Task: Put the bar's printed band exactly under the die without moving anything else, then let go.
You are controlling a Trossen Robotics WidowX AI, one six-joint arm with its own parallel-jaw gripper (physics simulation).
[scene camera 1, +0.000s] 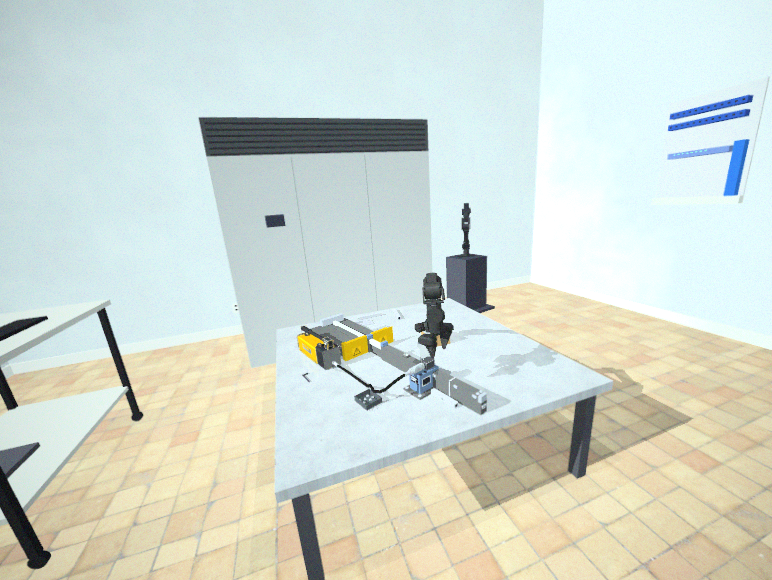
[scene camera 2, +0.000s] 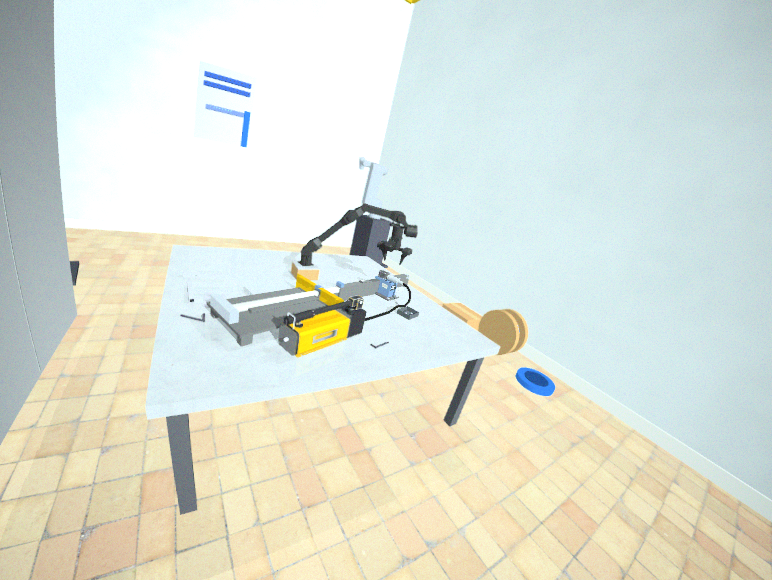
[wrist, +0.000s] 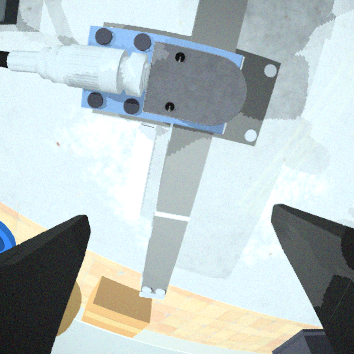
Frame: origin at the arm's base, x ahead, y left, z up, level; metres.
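Seen in the pictures: gripper, between the fingertips: (scene camera 1: 438,353) (scene camera 2: 392,262) (wrist: 180,219); arm's base, origin of its link: (scene camera 2: 305,263).
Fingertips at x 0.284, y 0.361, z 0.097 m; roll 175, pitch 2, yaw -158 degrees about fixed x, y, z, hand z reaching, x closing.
Observation:
Offsets run from my fingertips to a thing's middle. "spot": to the spot under its first point. Level surfaces: height alone.
My gripper (scene camera 1: 438,348) (scene camera 2: 393,260) (wrist: 180,219) is open and empty, hanging above the bar and near the blue unit. The long grey bar (scene camera 1: 469,394) (scene camera 2: 360,288) (wrist: 164,250) runs from the yellow-sided frame past or through the blue unit {spot: dx +0.077, dy -0.015, dz -0.104 m} (scene camera 1: 421,381) (scene camera 2: 386,286) (wrist: 195,82). A thin white band {spot: dx -0.016, dy +0.062, dz -0.089 m} (wrist: 172,216) crosses the bar in the wrist view, on the outer side of the blue unit and apart from it. The die cannot be picked out; the grey cap of the blue unit hides what is beneath.
A white plug {spot: dx +0.076, dy -0.045, dz -0.048 m} (wrist: 85,70) with a black cable joins the blue unit. A small dark box {spot: dx +0.269, dy -0.116, dz -0.164 m} (scene camera 1: 368,399) (scene camera 2: 407,312) lies beside it. A yellow motor unit {dx +0.313, dy -0.615, dz -0.100 m} (scene camera 2: 321,333) stands by the frame. An L-shaped key {dx +0.423, dy -0.431, dz -0.163 m} (scene camera 1: 305,376) (scene camera 2: 379,344) lies on the table {dz -0.166 m} (scene camera 1: 374,445) (scene camera 2: 218,380).

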